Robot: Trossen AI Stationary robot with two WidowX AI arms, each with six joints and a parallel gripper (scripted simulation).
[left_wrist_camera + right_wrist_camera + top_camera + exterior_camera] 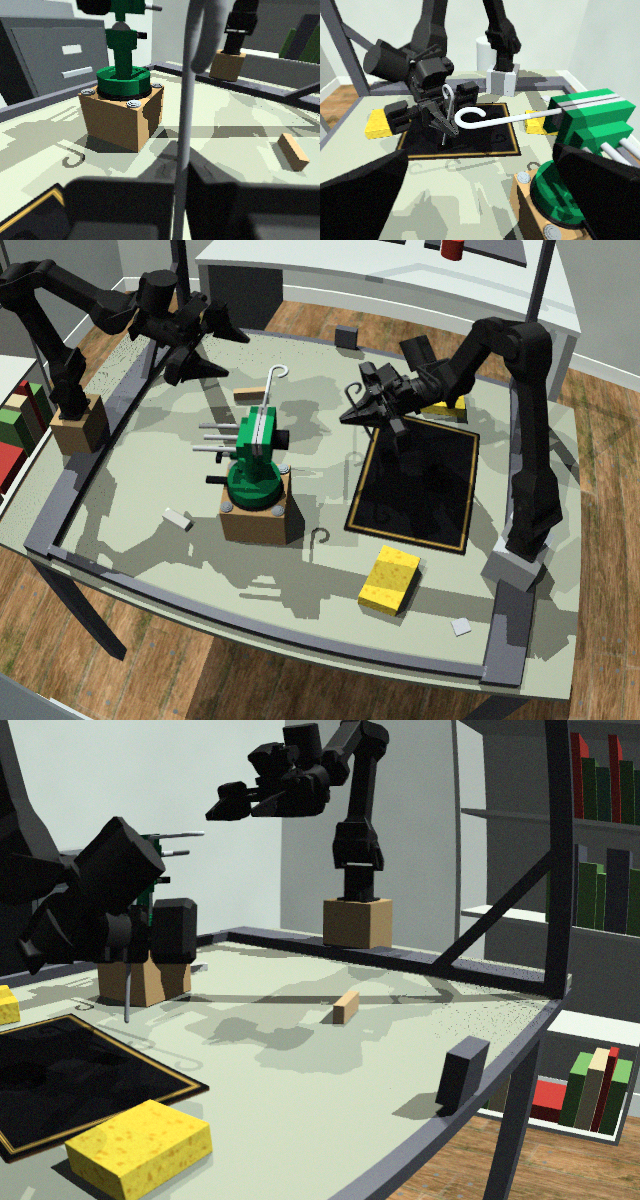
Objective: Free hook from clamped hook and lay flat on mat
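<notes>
The black mat is 130 mm to the left of my left hand and 120 mm below it. Round my left hand: wooden block 260 mm to the right, 110 mm below, 90 mm behind; then white block 260 mm to the right, 250 mm ahead, 120 mm below; then yellow sponge 240 mm ahead, 140 mm to the left, 110 mm below.
</notes>
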